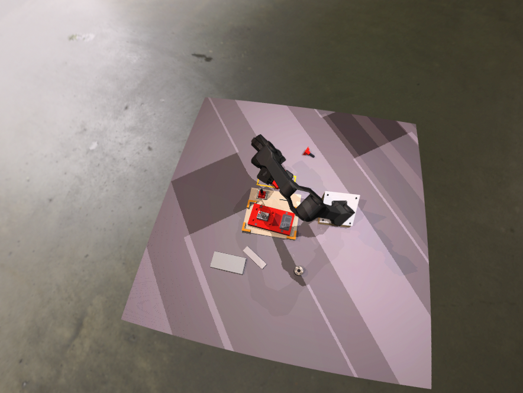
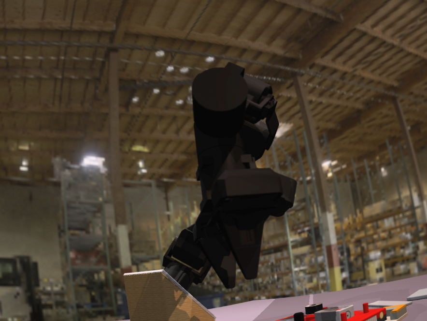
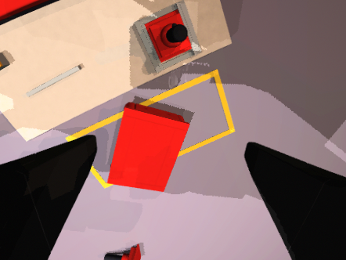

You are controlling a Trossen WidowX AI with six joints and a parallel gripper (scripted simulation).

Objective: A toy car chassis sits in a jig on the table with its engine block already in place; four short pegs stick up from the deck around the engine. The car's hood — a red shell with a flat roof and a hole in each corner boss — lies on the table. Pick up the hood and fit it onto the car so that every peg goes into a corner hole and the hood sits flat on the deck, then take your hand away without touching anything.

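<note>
The red hood is 9 cm below my gripper tip, 4 cm to the right of it and 4 cm behind it. Round my gripper tip: grey plate: 38 cm to the left, 18 cm ahead, 11 cm below; grey bar: 35 cm to the left, 11 cm below, 7 cm ahead.
</note>
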